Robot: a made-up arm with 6 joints. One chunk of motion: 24 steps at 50 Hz.
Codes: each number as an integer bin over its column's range. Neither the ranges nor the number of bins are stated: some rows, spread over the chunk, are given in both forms.
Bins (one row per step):
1: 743 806 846 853 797 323
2: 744 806 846 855 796 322
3: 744 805 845 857 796 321
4: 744 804 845 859 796 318
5: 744 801 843 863 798 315
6: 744 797 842 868 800 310
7: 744 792 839 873 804 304
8: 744 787 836 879 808 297
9: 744 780 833 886 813 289
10: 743 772 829 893 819 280
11: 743 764 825 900 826 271
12: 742 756 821 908 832 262
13: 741 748 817 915 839 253
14: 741 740 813 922 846 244
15: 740 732 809 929 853 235
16: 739 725 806 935 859 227
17: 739 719 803 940 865 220
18: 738 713 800 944 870 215
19: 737 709 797 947 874 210
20: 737 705 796 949 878 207
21: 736 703 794 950 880 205
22: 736 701 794 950 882 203
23: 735 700 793 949 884 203
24: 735 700 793 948 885 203
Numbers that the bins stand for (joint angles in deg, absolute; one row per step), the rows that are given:
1: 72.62 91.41 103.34 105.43 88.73 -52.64
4: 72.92 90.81 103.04 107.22 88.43 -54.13
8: 72.92 85.74 100.36 113.18 92.01 -60.39
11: 72.62 78.88 97.08 119.44 97.37 -68.15
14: 72.02 71.73 93.50 126.01 103.34 -76.20
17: 71.43 65.46 90.52 131.37 109.01 -83.36
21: 70.53 60.69 87.83 134.36 113.48 -87.83
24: 70.24 59.80 87.53 133.76 114.97 -88.43
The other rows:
2: 72.92 91.41 103.34 106.02 88.43 -52.94
3: 72.92 91.11 103.04 106.62 88.43 -53.24
5: 72.92 89.92 102.44 108.41 89.02 -55.02
6: 72.92 88.73 102.15 109.90 89.62 -56.52
7: 72.92 87.23 101.25 111.39 90.81 -58.31
9: 72.92 83.66 99.46 115.27 93.50 -62.78
10: 72.62 81.27 98.27 117.36 95.29 -65.46
12: 72.32 76.50 95.88 121.83 99.16 -70.83
13: 72.02 74.11 94.69 123.92 101.25 -73.52
15: 71.73 69.34 92.30 128.09 105.43 -78.88
16: 71.43 67.25 91.41 129.88 107.22 -81.27
18: 71.13 63.67 89.62 132.57 110.50 -84.85
19: 70.83 62.48 88.73 133.46 111.69 -86.34
20: 70.83 61.29 88.43 134.06 112.88 -87.23
22: 70.53 60.10 87.83 134.36 114.08 -88.43
23: 70.24 59.80 87.53 134.06 114.67 -88.43

